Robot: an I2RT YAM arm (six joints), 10 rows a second.
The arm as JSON. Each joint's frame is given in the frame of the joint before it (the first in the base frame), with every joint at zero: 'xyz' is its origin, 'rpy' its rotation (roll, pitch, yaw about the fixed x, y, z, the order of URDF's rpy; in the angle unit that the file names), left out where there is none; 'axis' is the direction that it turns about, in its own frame. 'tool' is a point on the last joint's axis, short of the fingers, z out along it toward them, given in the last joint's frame.
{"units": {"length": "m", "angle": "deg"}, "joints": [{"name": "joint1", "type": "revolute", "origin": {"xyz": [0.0, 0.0, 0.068]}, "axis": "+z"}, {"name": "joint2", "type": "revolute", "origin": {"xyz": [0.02, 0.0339, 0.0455], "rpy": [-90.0, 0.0, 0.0]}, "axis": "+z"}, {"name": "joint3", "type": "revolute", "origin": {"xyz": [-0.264, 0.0, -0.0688], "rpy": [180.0, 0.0, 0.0]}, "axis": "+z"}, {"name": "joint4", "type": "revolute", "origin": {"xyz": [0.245, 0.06, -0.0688]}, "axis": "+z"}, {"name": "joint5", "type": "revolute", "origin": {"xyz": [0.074, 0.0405, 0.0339], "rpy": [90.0, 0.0, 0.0]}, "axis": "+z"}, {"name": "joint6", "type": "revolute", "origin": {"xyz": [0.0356, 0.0, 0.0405], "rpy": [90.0, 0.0, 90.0]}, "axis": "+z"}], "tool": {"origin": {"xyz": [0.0, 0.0, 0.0], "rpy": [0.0, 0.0, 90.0]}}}
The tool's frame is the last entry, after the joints.
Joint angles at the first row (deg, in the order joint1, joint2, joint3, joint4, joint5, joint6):
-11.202 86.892 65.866 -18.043 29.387 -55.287
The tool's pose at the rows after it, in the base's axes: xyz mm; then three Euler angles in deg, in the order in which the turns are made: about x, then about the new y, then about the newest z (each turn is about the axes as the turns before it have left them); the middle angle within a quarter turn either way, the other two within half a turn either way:
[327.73, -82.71, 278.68, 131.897, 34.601, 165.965]
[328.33, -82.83, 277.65, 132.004, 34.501, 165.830]
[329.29, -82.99, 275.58, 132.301, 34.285, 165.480]
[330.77, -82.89, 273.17, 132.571, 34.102, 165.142]
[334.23, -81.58, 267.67, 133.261, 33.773, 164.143]
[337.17, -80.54, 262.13, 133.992, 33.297, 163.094]
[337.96, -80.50, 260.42, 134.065, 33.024, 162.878]
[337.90, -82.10, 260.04, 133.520, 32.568, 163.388]
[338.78, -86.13, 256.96, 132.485, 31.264, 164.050]
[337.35, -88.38, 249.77, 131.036, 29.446, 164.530]
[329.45, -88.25, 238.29, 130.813, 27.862, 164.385]
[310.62, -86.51, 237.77, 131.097, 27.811, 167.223]
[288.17, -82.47, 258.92, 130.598, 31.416, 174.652]
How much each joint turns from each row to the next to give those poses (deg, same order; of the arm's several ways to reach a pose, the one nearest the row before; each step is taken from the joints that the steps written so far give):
0.000 0.045 -0.022 0.023 0.000 0.000
0.000 0.195 -0.001 0.044 -0.001 0.000
0.001 0.351 -0.019 -0.003 -0.042 0.001
0.065 0.458 -0.001 0.110 -0.001 0.021
0.328 1.029 0.000 0.198 0.021 -0.022
0.262 0.982 0.000 0.021 0.022 -0.022
0.044 0.307 0.001 -0.001 0.154 0.000
-0.219 0.109 -0.001 0.110 0.480 0.088
-0.525 0.655 -0.002 0.330 1.114 -0.023
-0.241 0.394 -1.180 0.962 1.946 -0.066
-0.151 -0.722 -3.102 1.134 1.050 0.351
-0.415 -4.065 -4.045 -0.065 -0.459 2.755
-0.372 -7.125 -2.317 -1.069 -2.295 4.960

